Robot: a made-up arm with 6 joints.
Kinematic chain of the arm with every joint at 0, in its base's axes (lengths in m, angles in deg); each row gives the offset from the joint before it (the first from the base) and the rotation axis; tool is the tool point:
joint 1: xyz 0 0 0.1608 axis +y
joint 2: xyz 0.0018 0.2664 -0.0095 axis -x
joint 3: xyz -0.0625 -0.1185 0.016 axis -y
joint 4: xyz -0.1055 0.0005 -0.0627 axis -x
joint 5: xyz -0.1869 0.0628 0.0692 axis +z
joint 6: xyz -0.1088 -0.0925 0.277 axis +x
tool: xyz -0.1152 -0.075 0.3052
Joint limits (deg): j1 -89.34..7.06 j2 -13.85..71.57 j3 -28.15..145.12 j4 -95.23..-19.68 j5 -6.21..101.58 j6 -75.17..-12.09
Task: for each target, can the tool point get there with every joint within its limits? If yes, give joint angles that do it. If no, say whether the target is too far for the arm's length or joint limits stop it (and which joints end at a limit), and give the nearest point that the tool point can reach.
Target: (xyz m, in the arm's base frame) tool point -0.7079 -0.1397 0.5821
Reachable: yes | joints -16.97 25.58 -2.59 -50.96 6.81 -22.48
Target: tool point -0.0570 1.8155 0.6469
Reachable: no: too far | nearest point -0.1892 0.9290 0.5830 | short by 0.899 m
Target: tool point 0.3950 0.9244 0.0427
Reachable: no: joint limits stop it (at a limit: joint 2, joint 4, joint 5, joint 6) | nearest point 0.6466 0.3972 -0.0325 | short by 0.589 m
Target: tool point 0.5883 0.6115 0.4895
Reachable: no: joint limits stop it (at a limit: joint 1, joint 2, joint 3, joint 4, joint 6) | nearest point 0.6795 0.3842 0.2295 | short by 0.357 m
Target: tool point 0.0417 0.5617 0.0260
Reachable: no: joint limits stop it (at a limit: joint 1, joint 2, joint 3, joint 4, joint 5, joint 6) | nearest point -0.2408 0.9079 -0.0999 | short by 0.464 m
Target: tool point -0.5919 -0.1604 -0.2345
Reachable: yes | joints -77.97 63.93 61.68 -40.63 83.62 -41.18
